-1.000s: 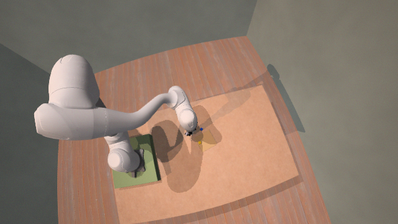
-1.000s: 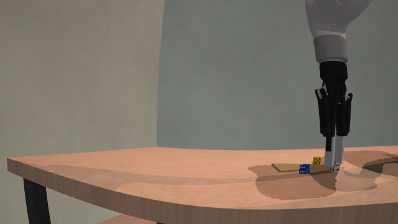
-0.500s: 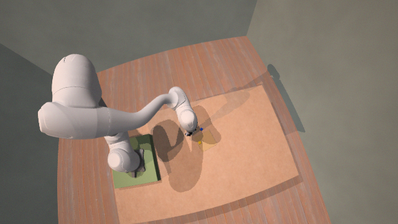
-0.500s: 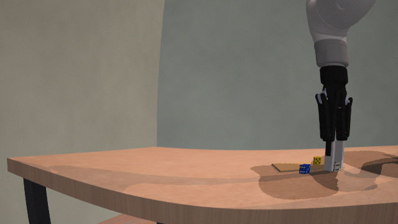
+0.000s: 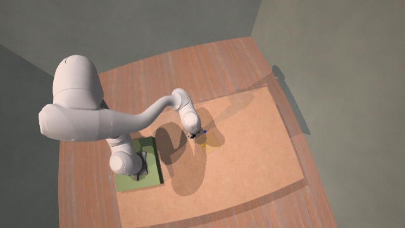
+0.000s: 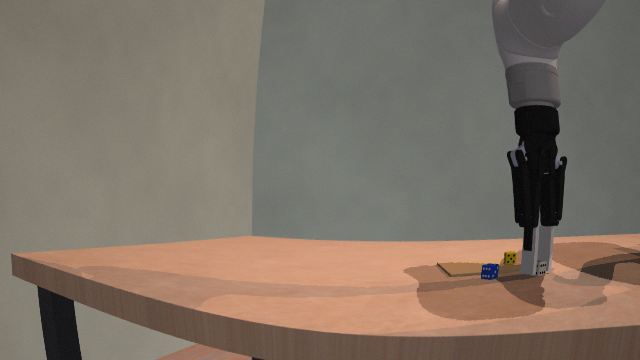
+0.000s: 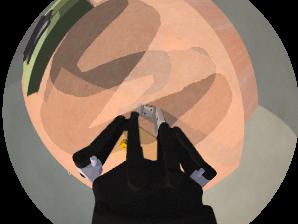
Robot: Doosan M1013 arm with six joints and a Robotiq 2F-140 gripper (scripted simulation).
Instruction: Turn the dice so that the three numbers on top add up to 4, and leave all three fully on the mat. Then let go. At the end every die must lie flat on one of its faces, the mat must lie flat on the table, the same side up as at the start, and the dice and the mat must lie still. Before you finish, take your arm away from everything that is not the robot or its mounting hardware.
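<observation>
The white die lies 30 mm below my hand. Also, from my hand: yellow die: 90 mm to the right, 40 mm ahead, 20 mm below; tan mat: 90 mm to the right, 90 mm ahead, 30 mm below; blue die: 80 mm ahead, 30 mm below, 20 mm to the left.
</observation>
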